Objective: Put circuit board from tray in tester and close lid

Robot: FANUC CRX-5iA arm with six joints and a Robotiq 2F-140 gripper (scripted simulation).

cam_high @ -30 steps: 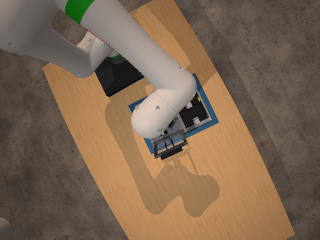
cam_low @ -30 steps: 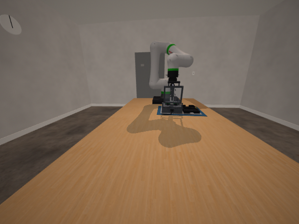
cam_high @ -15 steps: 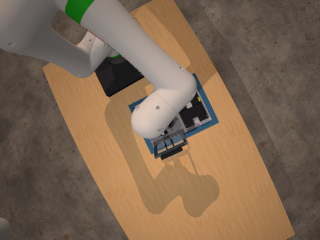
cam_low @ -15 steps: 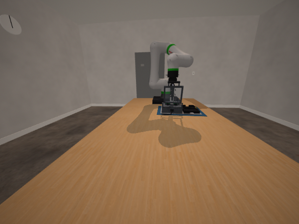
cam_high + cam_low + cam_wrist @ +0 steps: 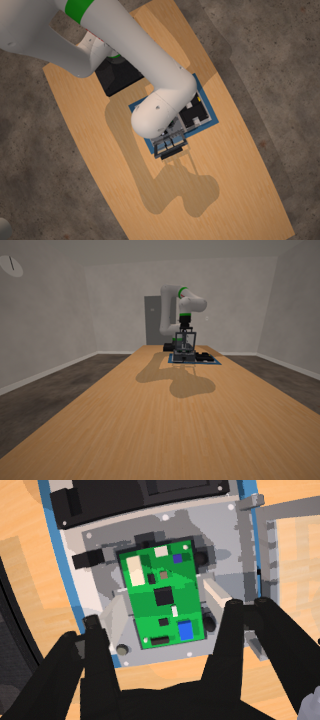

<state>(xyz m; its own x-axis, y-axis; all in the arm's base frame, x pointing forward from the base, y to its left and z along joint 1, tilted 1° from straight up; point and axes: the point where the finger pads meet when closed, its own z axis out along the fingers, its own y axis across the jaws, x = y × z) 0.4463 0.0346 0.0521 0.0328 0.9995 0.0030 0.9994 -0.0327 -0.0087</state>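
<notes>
My gripper is now 2 cm above the green circuit board. The rest, counted from my hand: clear lid (12 cm ahead, 9 cm above); black latch hook (6 cm behind, 6 cm to the left, 1 cm below); tester (3 cm ahead, 3 cm to the left, 2 cm above).
</notes>
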